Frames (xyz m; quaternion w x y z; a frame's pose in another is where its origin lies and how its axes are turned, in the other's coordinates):
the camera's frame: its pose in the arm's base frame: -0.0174 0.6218 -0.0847 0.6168 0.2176 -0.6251 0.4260
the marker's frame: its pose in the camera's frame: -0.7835 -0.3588 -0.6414 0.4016 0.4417 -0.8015 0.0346
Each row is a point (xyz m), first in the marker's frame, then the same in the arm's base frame.
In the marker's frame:
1: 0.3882 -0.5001 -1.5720
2: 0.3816 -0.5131 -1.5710
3: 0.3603 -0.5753 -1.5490
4: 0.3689 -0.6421 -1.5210
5: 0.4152 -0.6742 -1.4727
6: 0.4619 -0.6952 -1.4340
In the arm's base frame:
1: -0.1673 0.1537 0.4735
2: -0.1606 0.1616 0.4838
3: -0.1123 0.1922 0.5231
4: -0.0510 0.1947 0.5626
5: 0.0147 0.1603 0.5615
6: 0.0665 0.1227 0.5565

